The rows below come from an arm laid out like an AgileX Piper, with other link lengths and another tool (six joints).
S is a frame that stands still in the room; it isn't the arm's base.
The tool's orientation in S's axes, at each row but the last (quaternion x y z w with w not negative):
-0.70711 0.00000 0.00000 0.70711
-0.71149 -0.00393 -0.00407 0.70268
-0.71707 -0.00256 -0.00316 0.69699
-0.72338 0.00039 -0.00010 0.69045
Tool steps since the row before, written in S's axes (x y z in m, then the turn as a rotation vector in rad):
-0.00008 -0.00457 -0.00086 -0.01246 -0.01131 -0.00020
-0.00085 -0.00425 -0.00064 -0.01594 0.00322 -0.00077
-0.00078 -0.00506 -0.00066 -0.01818 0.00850 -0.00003
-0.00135 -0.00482 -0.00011 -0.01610 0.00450 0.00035
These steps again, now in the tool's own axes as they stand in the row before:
-0.00008 0.00086 -0.00457 -0.01246 0.00020 -0.01131
-0.00086 0.00068 -0.00424 -0.01595 0.00055 0.00323
-0.00078 0.00080 -0.00504 -0.01819 -0.00036 0.00848
-0.00135 0.00033 -0.00481 -0.01610 -0.00055 0.00447

